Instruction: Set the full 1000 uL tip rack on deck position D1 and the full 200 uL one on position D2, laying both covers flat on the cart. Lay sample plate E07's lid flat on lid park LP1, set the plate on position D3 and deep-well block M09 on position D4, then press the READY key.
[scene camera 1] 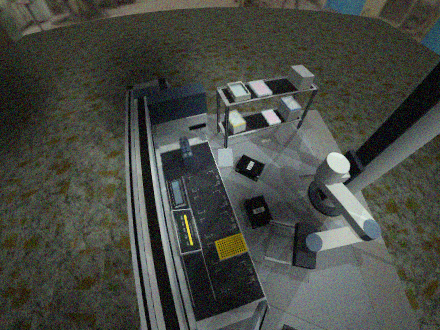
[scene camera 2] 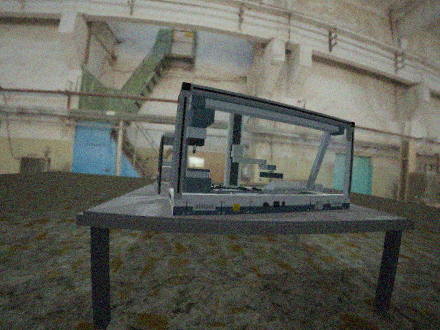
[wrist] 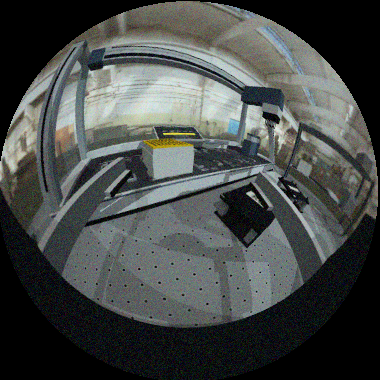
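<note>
A tip rack with a yellow, hole-patterned top (scene camera 1: 231, 246) (wrist: 168, 160) stands uncovered on the dark deck (scene camera 1: 200, 172) (wrist: 215, 161). My gripper (scene camera 1: 270, 242) (wrist: 193, 168) is open and empty over the cart, beside the deck's long edge; the rack shows beyond the fingers in the wrist view. On the rear shelf unit (scene camera 1: 226, 127) are a yellow-trimmed box (scene camera 1: 236, 121), a blue-trimmed box (scene camera 1: 290, 107), a pale open-framed box (scene camera 1: 239, 91) and two pinkish plates (scene camera 1: 260, 88) (scene camera 1: 271, 117). The key panel (scene camera 1: 187, 231) (wrist: 177, 133) has a yellow strip. Plate names and position labels are unreadable.
Two black labelled stands (scene camera 1: 250, 167) (scene camera 1: 258, 211) are on the cart beside the deck; the nearer stand also shows in the wrist view (wrist: 245, 212). A pale square (scene camera 1: 225, 157) lies near the deck's far corner. A tall grey box (scene camera 1: 302, 76) tops the shelf. A gantry frame (scene camera 2: 270, 107) rises around the deck.
</note>
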